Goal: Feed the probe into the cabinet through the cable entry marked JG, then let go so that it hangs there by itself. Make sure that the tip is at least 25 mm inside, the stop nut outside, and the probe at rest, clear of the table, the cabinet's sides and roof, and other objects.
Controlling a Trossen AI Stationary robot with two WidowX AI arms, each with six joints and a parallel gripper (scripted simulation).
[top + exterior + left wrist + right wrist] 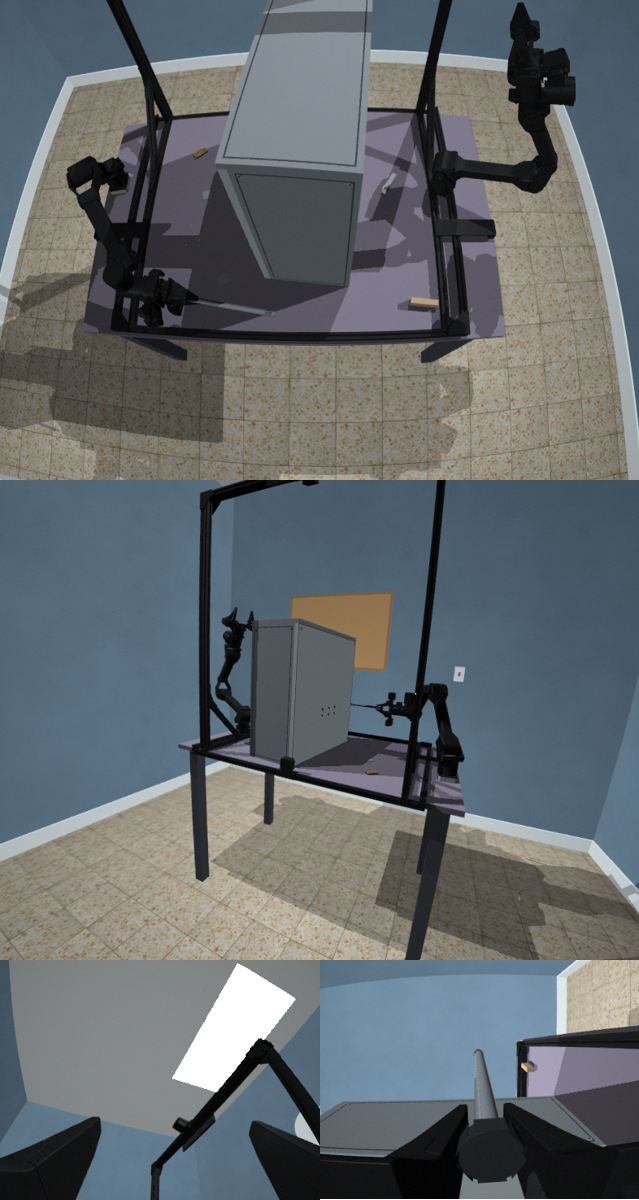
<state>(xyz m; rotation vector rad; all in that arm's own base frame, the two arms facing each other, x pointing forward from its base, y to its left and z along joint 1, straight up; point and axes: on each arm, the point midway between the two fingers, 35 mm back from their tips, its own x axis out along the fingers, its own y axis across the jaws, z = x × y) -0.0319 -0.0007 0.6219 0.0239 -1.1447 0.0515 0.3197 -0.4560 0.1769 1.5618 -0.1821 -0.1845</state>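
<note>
The JG mark lies 50 cm to the right of my left hand, 47 cm below it and 12 cm ahead of it. The rest, counted from my left hand: wooden block: 63 cm below, 34 cm ahead, 10 cm to the right; then probe: 57 cm to the right, 45 cm below, 41 cm ahead; then white block: 63 cm below, 19 cm to the right, 2 cm behind.
Now: right hand 1 cm short of the probe and 10 cm to the right of it. Round my right hand: wooden block (6 cm behind, 57 cm to the left, 18 cm below); then white block (42 cm behind, 49 cm to the left, 18 cm below); then JG mark (28 cm behind, 17 cm to the left, 2 cm below).
</note>
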